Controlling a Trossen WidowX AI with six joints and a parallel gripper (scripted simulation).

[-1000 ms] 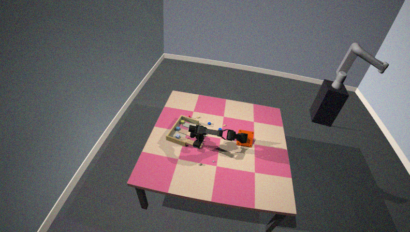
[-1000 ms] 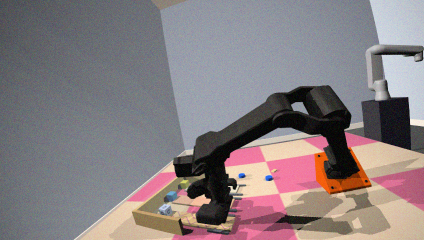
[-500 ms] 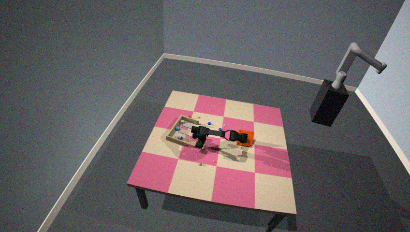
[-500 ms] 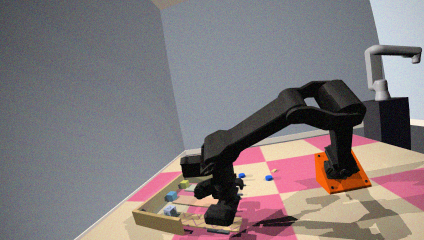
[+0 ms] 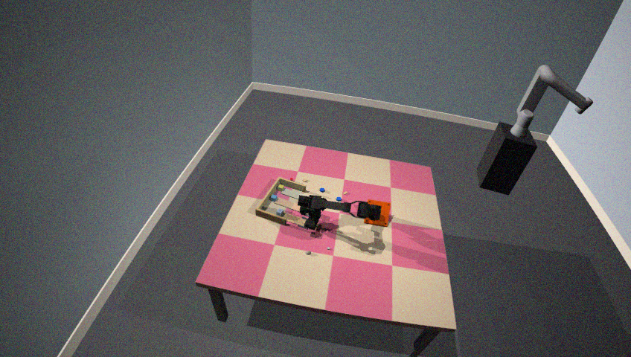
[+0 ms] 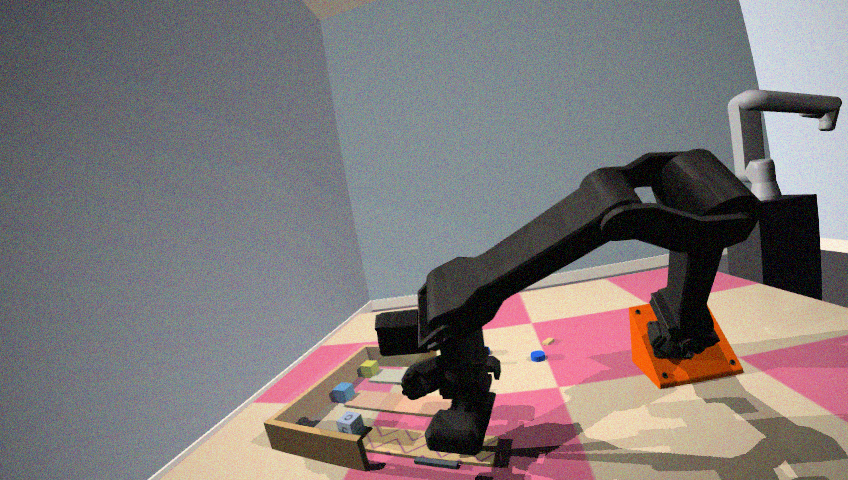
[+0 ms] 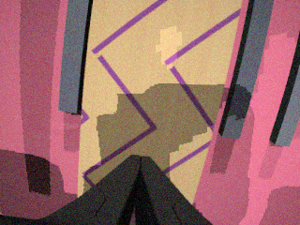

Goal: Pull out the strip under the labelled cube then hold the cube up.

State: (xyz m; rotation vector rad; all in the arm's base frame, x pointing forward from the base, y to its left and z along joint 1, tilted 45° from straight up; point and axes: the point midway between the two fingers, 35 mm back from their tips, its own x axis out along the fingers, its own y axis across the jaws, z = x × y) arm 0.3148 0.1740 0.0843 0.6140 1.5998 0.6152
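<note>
The zigzag strip lies 10 cm ahead of my gripper tip and 1 cm to the right of it. The rest, counted from my gripper tip: small tan piece: 12 cm behind, 35 cm to the right.
</note>
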